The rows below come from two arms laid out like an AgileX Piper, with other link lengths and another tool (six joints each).
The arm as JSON. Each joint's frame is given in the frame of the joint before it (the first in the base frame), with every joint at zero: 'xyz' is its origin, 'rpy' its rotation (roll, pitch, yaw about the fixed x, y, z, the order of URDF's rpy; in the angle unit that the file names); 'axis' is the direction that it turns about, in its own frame. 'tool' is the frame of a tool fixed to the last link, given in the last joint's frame.
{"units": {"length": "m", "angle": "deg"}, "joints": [
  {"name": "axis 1", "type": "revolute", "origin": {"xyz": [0.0, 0.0, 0.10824], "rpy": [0.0, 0.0, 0.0]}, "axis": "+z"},
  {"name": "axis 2", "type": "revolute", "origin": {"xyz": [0.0, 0.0, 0.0], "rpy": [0.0, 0.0, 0.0]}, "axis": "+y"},
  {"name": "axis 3", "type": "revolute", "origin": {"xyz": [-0.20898, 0.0, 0.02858], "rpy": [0.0, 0.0, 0.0]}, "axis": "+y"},
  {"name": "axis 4", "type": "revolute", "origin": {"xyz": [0.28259, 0.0, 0.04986], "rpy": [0.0, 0.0, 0.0]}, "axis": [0.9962, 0.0, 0.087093]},
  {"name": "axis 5", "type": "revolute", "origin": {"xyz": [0.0, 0.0, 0.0], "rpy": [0.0, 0.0, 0.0]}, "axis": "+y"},
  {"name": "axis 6", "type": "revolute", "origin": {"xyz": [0.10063, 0.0, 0.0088], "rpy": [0.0, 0.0, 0.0]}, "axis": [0.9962, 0.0, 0.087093]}
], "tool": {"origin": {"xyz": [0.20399, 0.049, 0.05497], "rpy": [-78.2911, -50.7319, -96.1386]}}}
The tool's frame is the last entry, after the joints.
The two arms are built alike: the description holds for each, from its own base.
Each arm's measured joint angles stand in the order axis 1, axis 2, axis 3, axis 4, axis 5, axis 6.
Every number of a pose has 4 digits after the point. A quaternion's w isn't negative.
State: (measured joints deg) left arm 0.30 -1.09 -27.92 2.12 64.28 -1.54; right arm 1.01 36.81 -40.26 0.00 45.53 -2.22
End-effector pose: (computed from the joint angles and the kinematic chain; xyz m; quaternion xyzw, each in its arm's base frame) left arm 0.2969 0.0612 0.1902 -0.8159 0.2594 -0.4740 0.2057; right arm 0.3956 0.0574 0.1648 -0.8467 0.2608 -0.4304 0.1725
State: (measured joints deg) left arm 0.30 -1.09 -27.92 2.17 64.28 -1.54; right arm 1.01 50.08 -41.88 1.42 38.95 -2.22
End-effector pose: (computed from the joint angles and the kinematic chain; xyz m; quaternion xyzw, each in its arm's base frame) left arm 0.2968 0.0615 0.1902 -0.8159 0.2594 -0.4738 0.2061; right arm 0.4263 0.0620 0.1158 -0.8629 0.2733 -0.3893 0.1704
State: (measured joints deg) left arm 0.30 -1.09 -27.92 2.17 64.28 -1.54; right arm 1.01 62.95 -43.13 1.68 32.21 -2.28
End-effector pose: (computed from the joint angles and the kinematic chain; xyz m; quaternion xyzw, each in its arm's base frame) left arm 0.2968 0.0615 0.1902 -0.8159 0.2594 -0.4738 0.2061; right arm 0.4488 0.0623 0.0577 -0.8782 0.2820 -0.3522 0.1588
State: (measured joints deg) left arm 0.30 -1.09 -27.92 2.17 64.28 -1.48; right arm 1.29 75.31 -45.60 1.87 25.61 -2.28
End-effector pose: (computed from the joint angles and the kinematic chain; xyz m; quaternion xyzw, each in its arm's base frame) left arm 0.2969 0.0614 0.1903 -0.8158 0.2598 -0.4737 0.2064; right arm 0.4684 0.0643 0.0070 -0.8879 0.2864 -0.3267 0.1510
